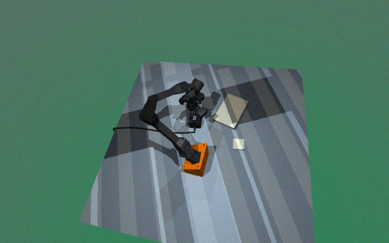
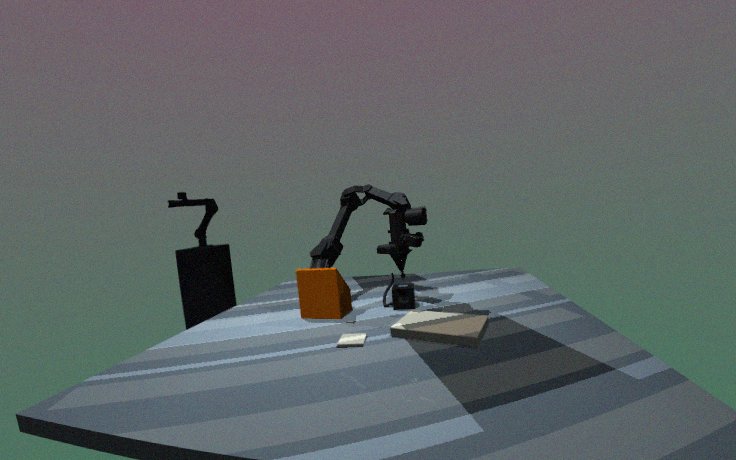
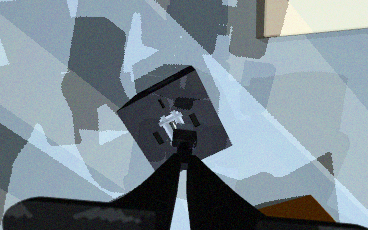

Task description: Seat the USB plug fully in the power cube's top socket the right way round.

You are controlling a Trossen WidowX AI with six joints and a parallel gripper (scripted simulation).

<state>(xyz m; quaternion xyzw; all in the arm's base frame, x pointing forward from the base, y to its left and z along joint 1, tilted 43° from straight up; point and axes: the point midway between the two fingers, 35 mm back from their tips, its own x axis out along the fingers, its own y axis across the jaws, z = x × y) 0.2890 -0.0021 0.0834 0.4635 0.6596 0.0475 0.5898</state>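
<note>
Now: gripper tip 20 mm above the dark USB plug. Also, from my gripper tip: flat cream slab (110 mm ahead, 230 mm to the right, 120 mm below); then small cream tile (130 mm behind, 290 mm to the right, 130 mm below).
</note>
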